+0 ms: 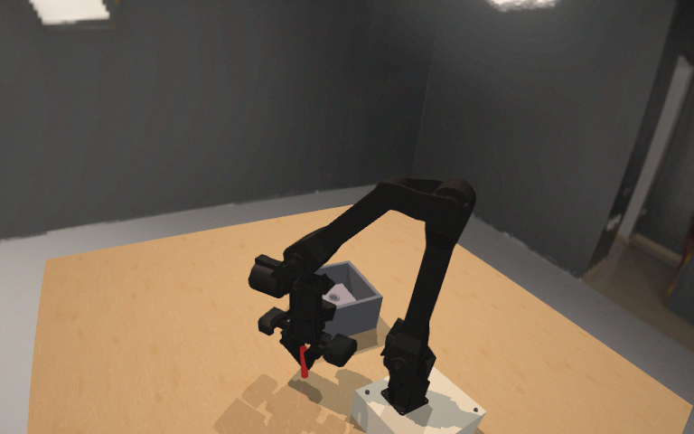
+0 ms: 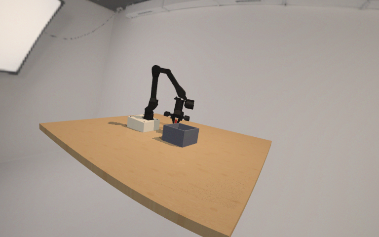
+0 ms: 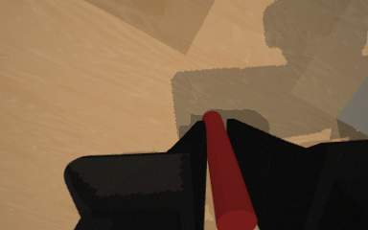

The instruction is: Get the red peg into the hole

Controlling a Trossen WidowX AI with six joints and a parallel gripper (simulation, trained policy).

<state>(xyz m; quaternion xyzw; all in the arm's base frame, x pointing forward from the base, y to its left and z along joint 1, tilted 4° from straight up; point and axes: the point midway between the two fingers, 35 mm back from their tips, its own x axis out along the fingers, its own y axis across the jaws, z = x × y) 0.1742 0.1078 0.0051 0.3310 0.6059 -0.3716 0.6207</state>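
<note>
The pale plate lies 16 cm ahead of my gripper tip, 15 cm to the right of it and 1 cm above it. Also, from my gripper tip: grey box (16 cm ahead, 15 cm to the right, 1 cm below); then red peg (2 cm above, 1 cm to the left).
</note>
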